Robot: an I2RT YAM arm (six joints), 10 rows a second.
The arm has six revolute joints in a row. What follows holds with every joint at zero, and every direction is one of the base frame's.
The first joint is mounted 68 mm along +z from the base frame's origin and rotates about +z.
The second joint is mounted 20 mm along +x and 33.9 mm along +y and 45.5 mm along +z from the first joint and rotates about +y.
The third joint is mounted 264 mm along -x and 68.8 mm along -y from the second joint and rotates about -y.
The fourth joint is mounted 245 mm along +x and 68.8 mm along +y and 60 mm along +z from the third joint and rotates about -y.
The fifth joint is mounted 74 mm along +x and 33.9 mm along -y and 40.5 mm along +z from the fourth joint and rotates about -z.
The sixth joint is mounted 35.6 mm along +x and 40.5 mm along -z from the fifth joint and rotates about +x.
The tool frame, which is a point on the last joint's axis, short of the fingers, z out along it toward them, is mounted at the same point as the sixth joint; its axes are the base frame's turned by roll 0, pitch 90 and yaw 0 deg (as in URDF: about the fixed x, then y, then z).
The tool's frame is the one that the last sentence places.
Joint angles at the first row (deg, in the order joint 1, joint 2, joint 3, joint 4, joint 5, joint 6):
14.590, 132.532, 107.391, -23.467, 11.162, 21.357
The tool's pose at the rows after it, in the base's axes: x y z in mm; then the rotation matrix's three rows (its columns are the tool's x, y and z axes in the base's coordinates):
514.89, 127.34, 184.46; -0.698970, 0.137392, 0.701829; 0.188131, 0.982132, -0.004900; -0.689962, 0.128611, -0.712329
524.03, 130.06, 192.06; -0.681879, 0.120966, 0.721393; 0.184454, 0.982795, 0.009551; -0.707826, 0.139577, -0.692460
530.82, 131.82, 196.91; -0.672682, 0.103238, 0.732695; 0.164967, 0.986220, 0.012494; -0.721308, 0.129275, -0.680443
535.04, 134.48, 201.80; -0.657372, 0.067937, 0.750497; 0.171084, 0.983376, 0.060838; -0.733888, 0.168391, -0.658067
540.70, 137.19, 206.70; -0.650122, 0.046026, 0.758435; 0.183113, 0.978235, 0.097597; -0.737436, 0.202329, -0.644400
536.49, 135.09, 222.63; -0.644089, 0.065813, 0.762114; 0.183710, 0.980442, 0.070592; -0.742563, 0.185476, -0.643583
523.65, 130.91, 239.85; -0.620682, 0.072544, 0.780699; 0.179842, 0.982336, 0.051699; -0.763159, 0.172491, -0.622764
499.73, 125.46, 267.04; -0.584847, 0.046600, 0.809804; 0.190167, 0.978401, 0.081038; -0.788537, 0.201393, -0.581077
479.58, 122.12, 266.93; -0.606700, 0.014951, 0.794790; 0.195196, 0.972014, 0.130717; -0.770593, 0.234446, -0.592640
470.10, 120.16, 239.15; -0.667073, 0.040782, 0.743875; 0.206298, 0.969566, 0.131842; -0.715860, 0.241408, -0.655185
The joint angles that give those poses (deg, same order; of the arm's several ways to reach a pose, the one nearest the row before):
14.589, 134.730, 112.389, -24.075, 10.459, 21.357
14.590, 136.495, 116.702, -24.875, 9.932, 20.830
14.590, 138.076, 120.306, -25.923, 9.931, 19.518
14.590, 138.605, 121.724, -24.703, 7.480, 19.512
14.590, 140.003, 124.961, -25.307, 5.544, 20.034
14.589, 138.531, 125.953, -27.856, 7.103, 20.039
14.590, 133.788, 121.056, -26.286, 8.432, 19.512
14.590, 125.792, 112.809, -22.871, 7.214, 19.512
14.590, 120.682, 104.981, -20.758, 4.227, 20.039
14.589, 120.059, 99.250, -20.214, 3.427, 21.613

